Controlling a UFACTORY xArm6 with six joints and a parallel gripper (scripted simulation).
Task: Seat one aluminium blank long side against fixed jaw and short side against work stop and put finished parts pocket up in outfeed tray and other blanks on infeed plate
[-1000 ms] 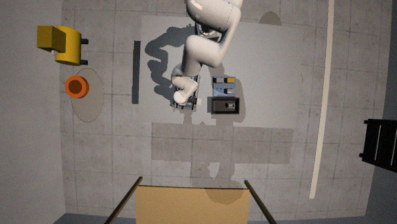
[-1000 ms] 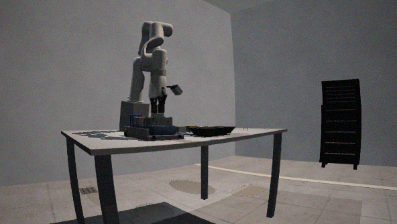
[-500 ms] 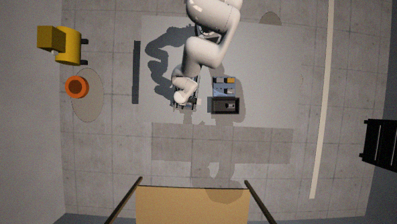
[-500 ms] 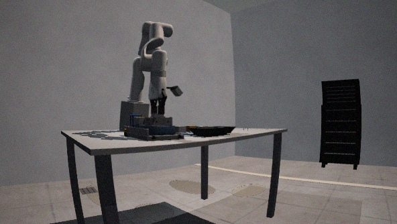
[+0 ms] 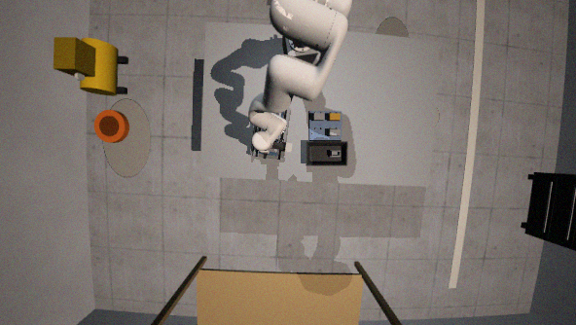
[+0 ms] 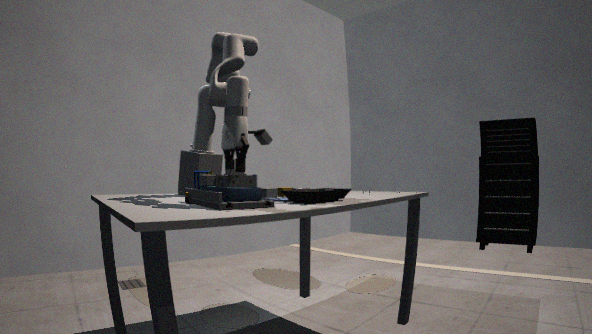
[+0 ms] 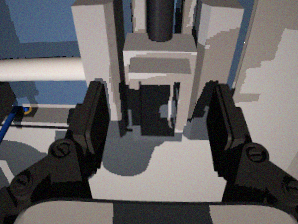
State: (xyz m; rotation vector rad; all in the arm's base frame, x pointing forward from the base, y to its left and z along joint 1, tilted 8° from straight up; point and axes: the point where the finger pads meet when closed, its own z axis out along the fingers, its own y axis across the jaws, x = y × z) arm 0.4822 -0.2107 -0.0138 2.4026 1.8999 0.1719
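My gripper is now 50 mm to the right of the dark work stop rod, 30 mm above it and 10 mm short of it. The rest, counted from my hand: brass blank (390 mm to the left, 120 mm behind, 100 mm below).
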